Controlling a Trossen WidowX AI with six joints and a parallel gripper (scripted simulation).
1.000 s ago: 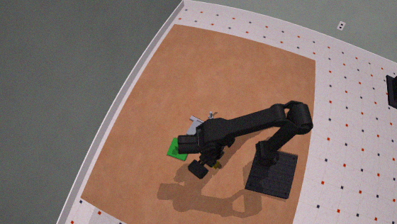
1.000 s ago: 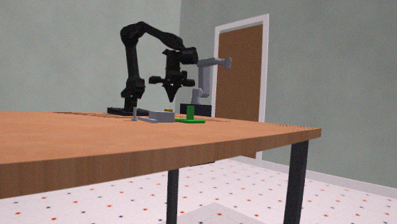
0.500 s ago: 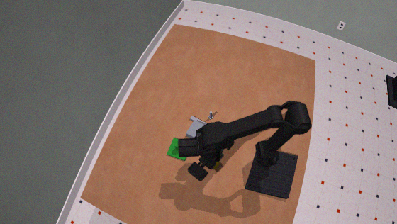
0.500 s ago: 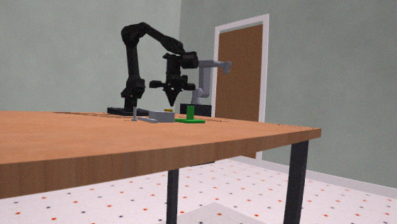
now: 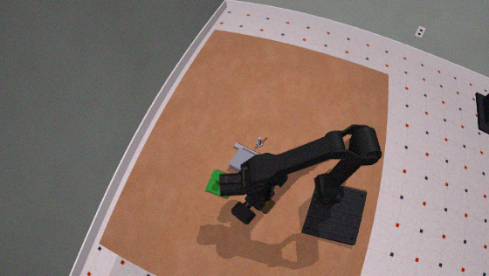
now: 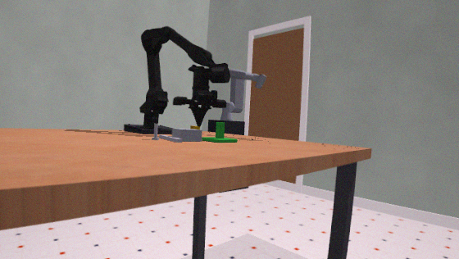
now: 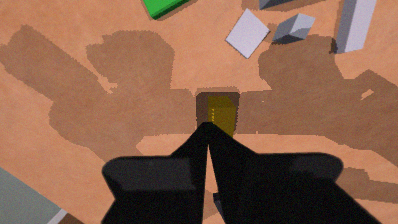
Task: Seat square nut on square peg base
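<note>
The grey square plate is 7 cm below my hand, 7 cm ahead of it and 6 cm to the right of it. Also, from my hand: grey pin: 20 cm to the right, 9 cm ahead, 6 cm below; then grey block: 11 cm to the right, 11 cm ahead, 6 cm below.
</note>
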